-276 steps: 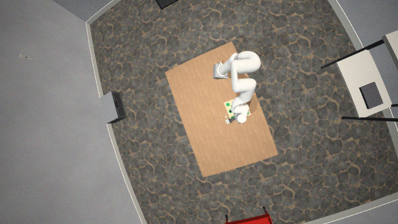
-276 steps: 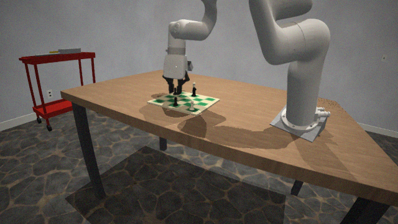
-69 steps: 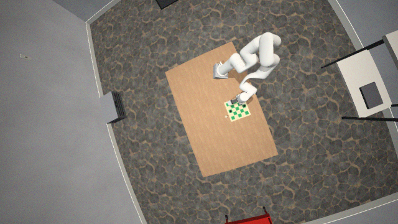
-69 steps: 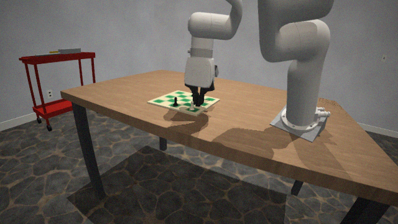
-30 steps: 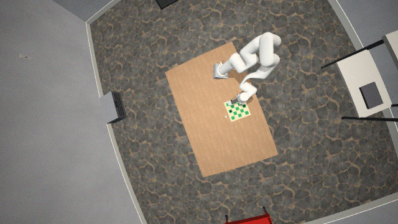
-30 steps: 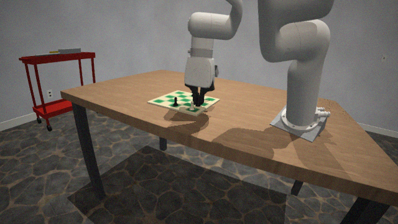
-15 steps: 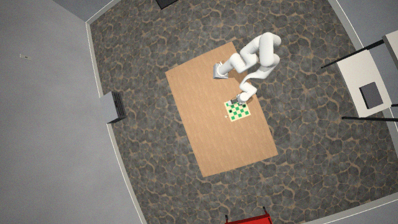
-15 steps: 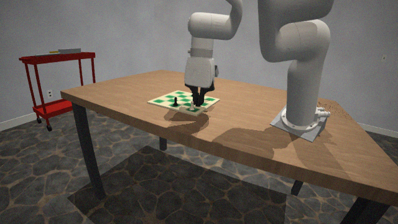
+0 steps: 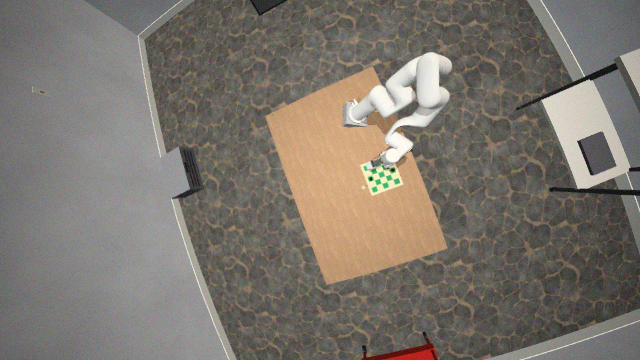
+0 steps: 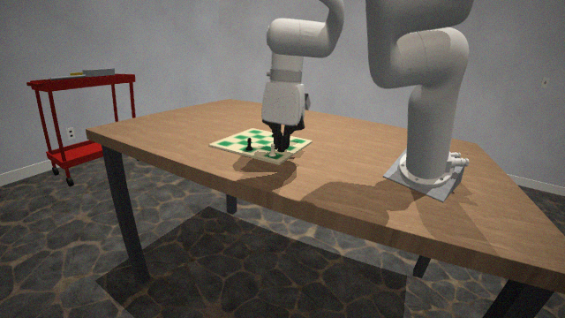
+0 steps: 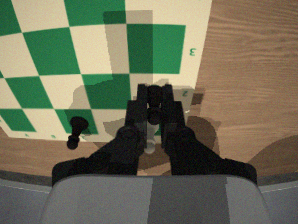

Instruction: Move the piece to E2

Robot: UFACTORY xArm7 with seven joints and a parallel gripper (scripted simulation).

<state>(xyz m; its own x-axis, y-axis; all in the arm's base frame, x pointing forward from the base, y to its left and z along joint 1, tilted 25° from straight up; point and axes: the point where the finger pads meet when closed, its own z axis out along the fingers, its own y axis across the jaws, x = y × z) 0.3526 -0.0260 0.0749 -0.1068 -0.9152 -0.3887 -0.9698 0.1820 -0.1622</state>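
Right now the white pawn is 1 cm ahead of my hand, 4 cm to the left of it and 1 cm below it. From my hand the other things lie so: black piece (7 cm ahead, 12 cm to the right, 1 cm below); cream chessboard (7 cm ahead, 5 cm to the right, 3 cm below); white piece (9 cm ahead, 19 cm to the right, 1 cm below).
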